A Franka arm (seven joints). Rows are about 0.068 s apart.
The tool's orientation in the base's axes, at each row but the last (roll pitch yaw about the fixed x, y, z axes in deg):
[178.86, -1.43, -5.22]
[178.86, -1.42, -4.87]
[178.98, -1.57, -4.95]
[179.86, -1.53, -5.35]
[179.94, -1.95, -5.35]
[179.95, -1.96, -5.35]
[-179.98, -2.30, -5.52]
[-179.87, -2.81, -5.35]
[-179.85, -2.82, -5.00]
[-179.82, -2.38, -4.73]
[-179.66, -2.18, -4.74]
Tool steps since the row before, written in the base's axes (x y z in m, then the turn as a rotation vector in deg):
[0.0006, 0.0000, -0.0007, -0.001, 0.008, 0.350]
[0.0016, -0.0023, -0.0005, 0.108, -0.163, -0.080]
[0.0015, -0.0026, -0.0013, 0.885, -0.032, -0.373]
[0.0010, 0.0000, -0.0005, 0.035, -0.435, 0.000]
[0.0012, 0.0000, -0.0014, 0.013, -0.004, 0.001]
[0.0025, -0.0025, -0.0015, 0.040, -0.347, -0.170]
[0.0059, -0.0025, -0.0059, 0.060, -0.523, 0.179]
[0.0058, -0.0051, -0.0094, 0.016, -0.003, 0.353]
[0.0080, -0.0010, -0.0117, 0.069, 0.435, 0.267]
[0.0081, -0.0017, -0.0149, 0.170, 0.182, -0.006]
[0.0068, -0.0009, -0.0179, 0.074, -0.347, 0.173]
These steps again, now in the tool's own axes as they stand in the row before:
[0.0006, -0.0001, 0.0007, 0.007, -0.001, -0.350]
[0.0018, 0.0021, 0.0006, 0.119, 0.152, 0.086]
[0.0017, 0.0024, 0.0014, 0.874, -0.052, 0.396]
[0.0010, -0.0001, 0.0005, 0.075, 0.430, 0.003]
[0.0011, -0.0001, 0.0014, 0.013, 0.003, -0.001]
[0.0027, 0.0023, 0.0016, 0.066, 0.342, 0.173]
[0.0059, 0.0019, 0.0061, 0.117, 0.515, -0.175]
[0.0058, 0.0046, 0.0097, 0.033, 0.001, -0.352]
[0.0075, 0.0003, 0.0121, 0.044, -0.440, -0.264]
[0.0076, 0.0011, 0.0152, 0.154, -0.195, 0.013]
[0.0062, 0.0004, 0.0181, 0.109, 0.339, -0.171]

